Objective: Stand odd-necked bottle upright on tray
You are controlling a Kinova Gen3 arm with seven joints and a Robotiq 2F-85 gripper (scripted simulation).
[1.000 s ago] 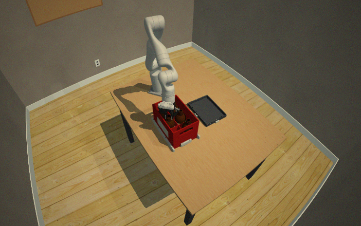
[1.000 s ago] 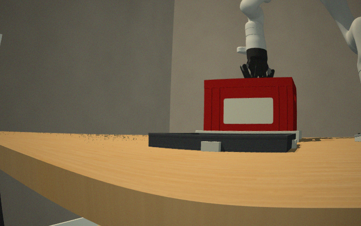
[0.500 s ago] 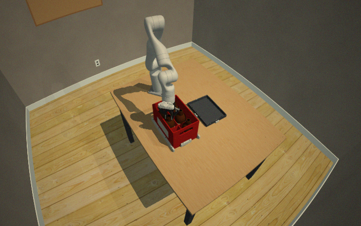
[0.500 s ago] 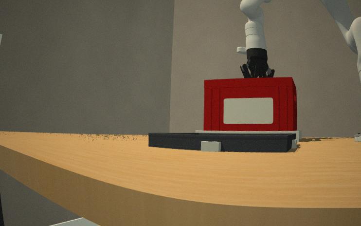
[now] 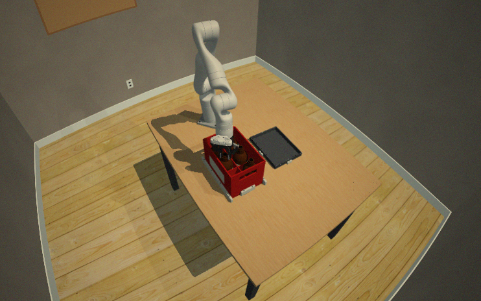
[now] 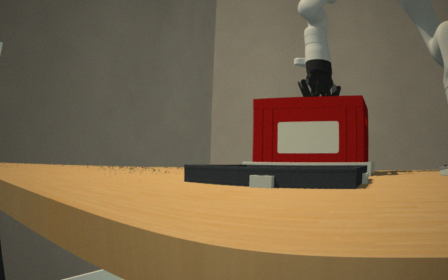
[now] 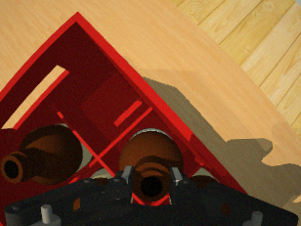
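My hand is 40 mm to the right of the red crate and 70 mm above it. From my hand the other things lie so: dark grey tray (80 mm behind, 330 mm to the left, 140 mm below); glass bottle (80 mm ahead, 100 mm to the left, 70 mm below).
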